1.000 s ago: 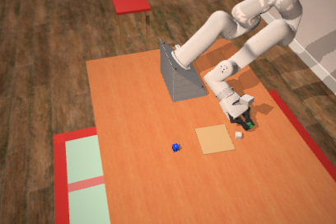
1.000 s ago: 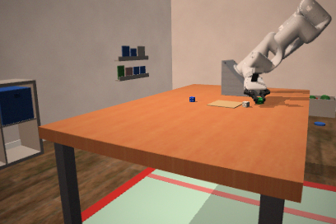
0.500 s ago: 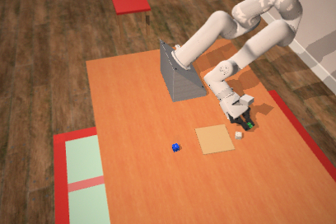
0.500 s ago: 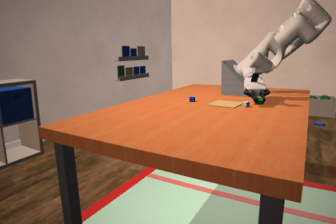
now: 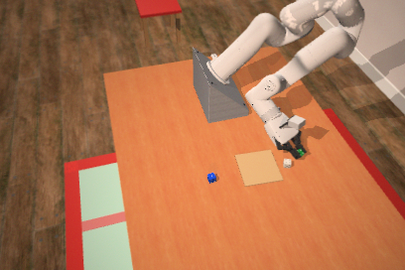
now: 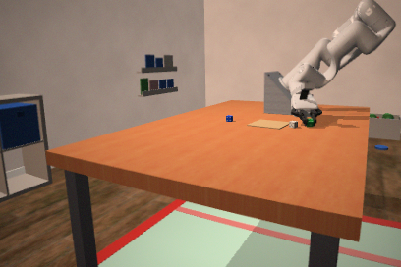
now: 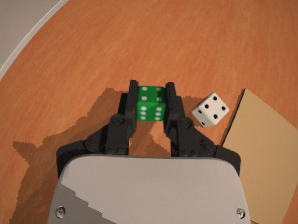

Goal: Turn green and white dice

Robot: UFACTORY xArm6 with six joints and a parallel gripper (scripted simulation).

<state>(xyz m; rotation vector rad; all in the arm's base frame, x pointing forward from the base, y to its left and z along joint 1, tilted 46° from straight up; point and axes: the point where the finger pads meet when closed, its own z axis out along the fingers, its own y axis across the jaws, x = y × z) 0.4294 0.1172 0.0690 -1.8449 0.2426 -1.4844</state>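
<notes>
Right now my hand is 10 mm short of the green die and 10 mm above it. Round my hand: tan mat 10 mm behind, 160 mm to the right, 30 mm below; then blue die 30 mm behind, 340 mm to the right, 20 mm below; then white die 20 mm ahead, 60 mm to the right, 20 mm below.
</notes>
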